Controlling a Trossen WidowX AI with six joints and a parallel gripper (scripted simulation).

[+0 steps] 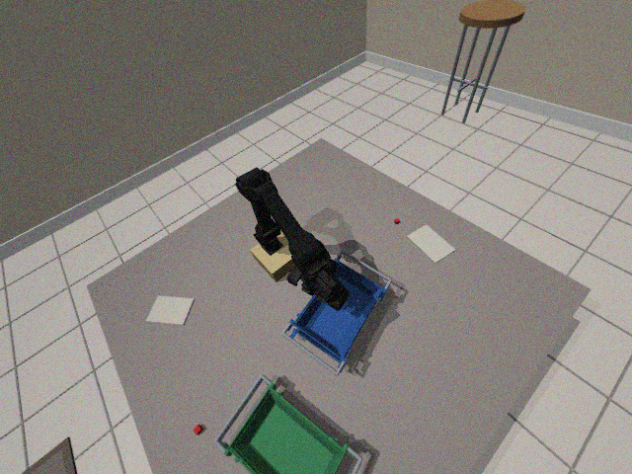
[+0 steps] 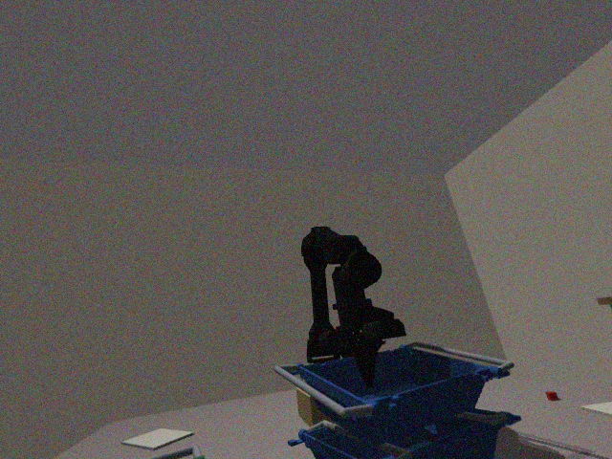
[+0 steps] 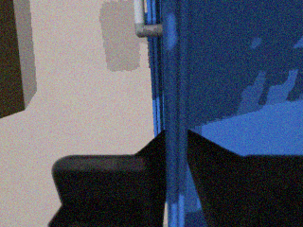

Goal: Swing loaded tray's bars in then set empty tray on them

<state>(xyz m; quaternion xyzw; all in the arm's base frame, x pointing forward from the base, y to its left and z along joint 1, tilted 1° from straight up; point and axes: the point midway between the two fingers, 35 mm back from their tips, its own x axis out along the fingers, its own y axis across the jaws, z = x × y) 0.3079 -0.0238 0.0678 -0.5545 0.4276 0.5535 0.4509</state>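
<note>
Now: the blue tray 70 mm ahead of my gripper tip, 20 mm to the left of it and 20 mm above it.
</note>
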